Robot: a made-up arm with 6 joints. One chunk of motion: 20 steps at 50 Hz.
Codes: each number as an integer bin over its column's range. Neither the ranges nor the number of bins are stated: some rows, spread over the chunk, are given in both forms.
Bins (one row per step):
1: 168 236 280 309 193 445
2: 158 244 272 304 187 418
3: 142 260 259 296 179 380
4: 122 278 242 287 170 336
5: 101 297 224 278 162 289
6: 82 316 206 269 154 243
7: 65 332 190 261 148 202
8: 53 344 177 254 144 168
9: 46 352 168 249 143 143
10: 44 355 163 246 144 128
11: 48 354 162 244 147 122
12: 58 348 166 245 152 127
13: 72 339 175 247 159 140
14: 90 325 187 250 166 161
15: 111 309 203 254 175 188
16: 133 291 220 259 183 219
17: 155 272 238 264 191 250
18: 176 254 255 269 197 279
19: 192 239 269 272 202 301
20: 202 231 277 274 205 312
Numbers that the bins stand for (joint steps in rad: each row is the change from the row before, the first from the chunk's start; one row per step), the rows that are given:
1: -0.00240 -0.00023 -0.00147 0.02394 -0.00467 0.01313
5: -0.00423 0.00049 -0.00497 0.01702 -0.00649 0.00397
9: -0.00574 0.00113 -0.00848 0.01055 -0.00760 -0.00460
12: -0.00541 0.00109 -0.00860 0.00966 -0.00708 -0.00554
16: -0.00336 0.00042 -0.00522 0.01278 -0.00526 -0.00014
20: -0.00147 -0.00029 -0.00165 0.01613 -0.00396 0.00532
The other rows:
2: -0.00267 -0.00014 -0.00197 0.02282 -0.00502 0.01154
3: -0.00311 0.00005 -0.00278 0.02104 -0.00549 0.00931
4: -0.00366 0.00026 -0.00385 0.01903 -0.00602 0.00673
6: -0.00475 0.00071 -0.00610 0.01501 -0.00696 0.00127
7: -0.00522 0.00090 -0.00710 0.01323 -0.00731 -0.00114
8: -0.00555 0.00104 -0.00792 0.01167 -0.00755 -0.00314
10: -0.00579 0.00117 -0.00879 0.00988 -0.00755 -0.00549
11: -0.00568 0.00116 -0.00886 0.00943 -0.00737 -0.00584
13: -0.00503 0.00098 -0.00804 0.01010 -0.00667 -0.00478
14: -0.00453 0.00082 -0.00729 0.01077 -0.00625 -0.00355
15: -0.00396 0.00063 -0.00629 0.01167 -0.00573 -0.00196
17: -0.00275 0.00019 -0.00410 0.01390 -0.00479 0.00168
18: -0.00218 -0.00002 -0.00303 0.01501 -0.00443 0.00338
19: -0.00174 -0.00019 -0.00215 0.01568 -0.00414 0.00467

